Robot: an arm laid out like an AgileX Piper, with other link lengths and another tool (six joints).
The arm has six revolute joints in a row. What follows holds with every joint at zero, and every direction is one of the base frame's. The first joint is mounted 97.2 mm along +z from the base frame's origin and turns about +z. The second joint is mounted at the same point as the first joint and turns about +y. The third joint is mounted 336.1 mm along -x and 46 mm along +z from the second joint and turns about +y. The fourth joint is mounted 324.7 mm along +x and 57.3 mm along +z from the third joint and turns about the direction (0.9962, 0, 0.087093). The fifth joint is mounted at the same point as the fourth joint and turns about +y. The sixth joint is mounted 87.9 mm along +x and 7.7 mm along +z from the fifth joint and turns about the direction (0.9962, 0, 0.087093). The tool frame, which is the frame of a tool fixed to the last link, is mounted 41.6 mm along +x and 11 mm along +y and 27.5 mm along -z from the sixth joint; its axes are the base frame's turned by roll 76.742, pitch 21.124 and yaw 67.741 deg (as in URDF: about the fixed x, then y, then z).
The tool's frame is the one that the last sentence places.
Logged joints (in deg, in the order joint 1, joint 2, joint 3, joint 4, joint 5, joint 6), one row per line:
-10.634, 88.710, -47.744, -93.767, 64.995, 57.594
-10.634, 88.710, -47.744, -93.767, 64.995, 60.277
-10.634, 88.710, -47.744, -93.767, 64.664, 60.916
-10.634, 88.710, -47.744, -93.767, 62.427, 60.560
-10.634, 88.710, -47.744, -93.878, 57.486, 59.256
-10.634, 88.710, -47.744, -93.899, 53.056, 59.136
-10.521, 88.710, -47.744, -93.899, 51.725, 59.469
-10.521, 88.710, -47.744, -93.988, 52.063, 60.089
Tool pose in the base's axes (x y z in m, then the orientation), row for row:
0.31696, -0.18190, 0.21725, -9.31, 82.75, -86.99
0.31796, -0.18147, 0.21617, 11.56, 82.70, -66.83
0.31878, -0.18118, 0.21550, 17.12, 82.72, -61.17
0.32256, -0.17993, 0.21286, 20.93, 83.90, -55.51
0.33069, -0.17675, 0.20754, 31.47, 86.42, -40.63
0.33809, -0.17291, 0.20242, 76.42, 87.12, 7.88
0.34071, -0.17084, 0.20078, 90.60, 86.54, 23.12
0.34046, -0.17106, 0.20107, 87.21, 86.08, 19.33
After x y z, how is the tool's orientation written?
As angles about the fixed x, y, z axes (roll, pitch, yaw), in degrees.
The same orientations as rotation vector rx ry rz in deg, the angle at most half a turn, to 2 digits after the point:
54.82, 69.63, -63.75
56.77, 67.71, -62.35
57.20, 67.47, -61.69
56.76, 69.18, -59.74
55.16, 73.17, -55.63
54.51, 75.92, -51.34
54.53, 76.53, -49.78
54.97, 75.93, -49.82

